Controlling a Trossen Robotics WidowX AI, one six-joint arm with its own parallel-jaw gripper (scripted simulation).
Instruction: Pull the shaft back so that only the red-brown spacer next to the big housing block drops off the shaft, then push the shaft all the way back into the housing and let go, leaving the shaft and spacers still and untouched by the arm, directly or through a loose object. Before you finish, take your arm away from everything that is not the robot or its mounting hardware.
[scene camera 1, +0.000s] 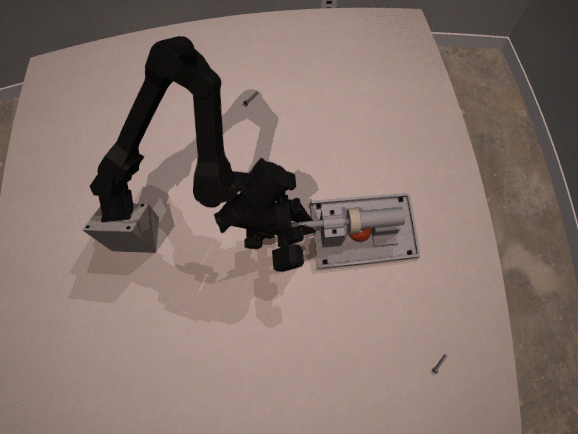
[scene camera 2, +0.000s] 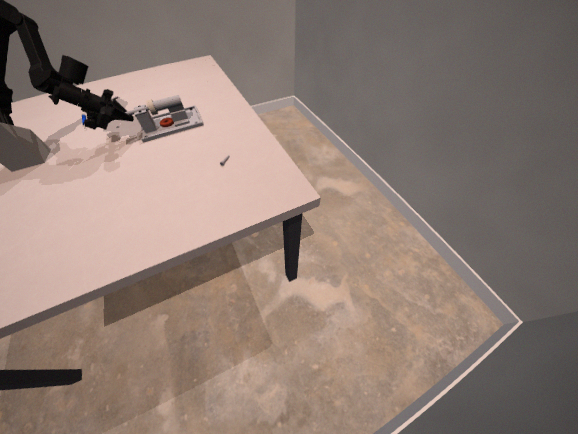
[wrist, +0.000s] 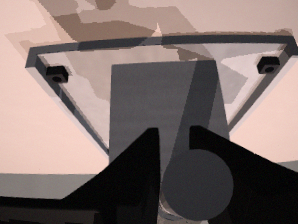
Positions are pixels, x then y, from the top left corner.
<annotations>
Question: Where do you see my gripper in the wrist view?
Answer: At 173, 137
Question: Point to a grey shaft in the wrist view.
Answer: At 195, 179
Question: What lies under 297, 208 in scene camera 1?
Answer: My gripper.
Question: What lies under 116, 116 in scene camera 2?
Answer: My gripper.
</annotations>
